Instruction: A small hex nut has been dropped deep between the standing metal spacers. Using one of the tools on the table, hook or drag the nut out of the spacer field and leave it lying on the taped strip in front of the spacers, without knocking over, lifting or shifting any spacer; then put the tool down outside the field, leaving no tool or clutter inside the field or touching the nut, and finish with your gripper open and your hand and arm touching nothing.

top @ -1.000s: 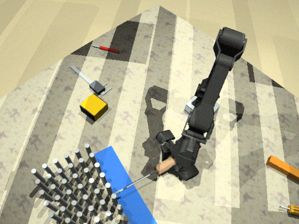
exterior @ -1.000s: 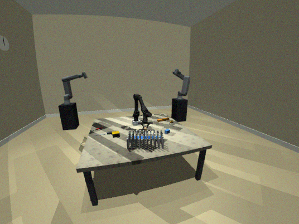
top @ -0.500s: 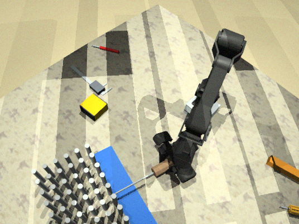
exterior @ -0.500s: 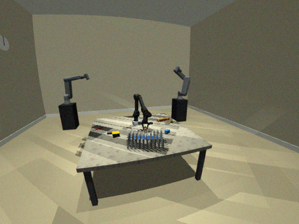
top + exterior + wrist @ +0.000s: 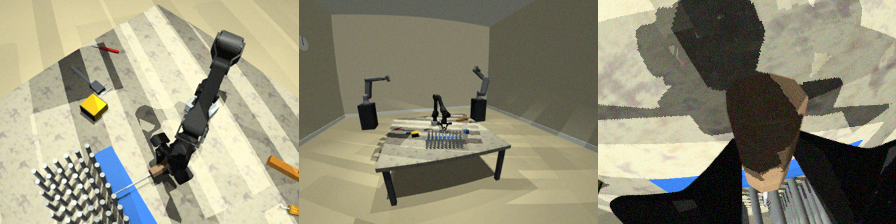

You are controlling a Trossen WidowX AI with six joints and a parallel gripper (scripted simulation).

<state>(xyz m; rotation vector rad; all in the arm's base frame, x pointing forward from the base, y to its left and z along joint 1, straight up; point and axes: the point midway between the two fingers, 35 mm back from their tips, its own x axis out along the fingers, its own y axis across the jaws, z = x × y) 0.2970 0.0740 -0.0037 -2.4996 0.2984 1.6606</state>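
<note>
Now: gripper tip 14 cm short of the blue taped strip, 3 cm to the left of it and 3 cm above it. The rest, counted from my gripper tip: yellow-handled screwdriver (25 cm behind, 46 cm to the left, 1 cm below); yellow box (1 cm ahead, 37 cm to the right, 1 cm below); hex nut (30 cm ahead, 7 cm to the right, 2 cm below).
</note>
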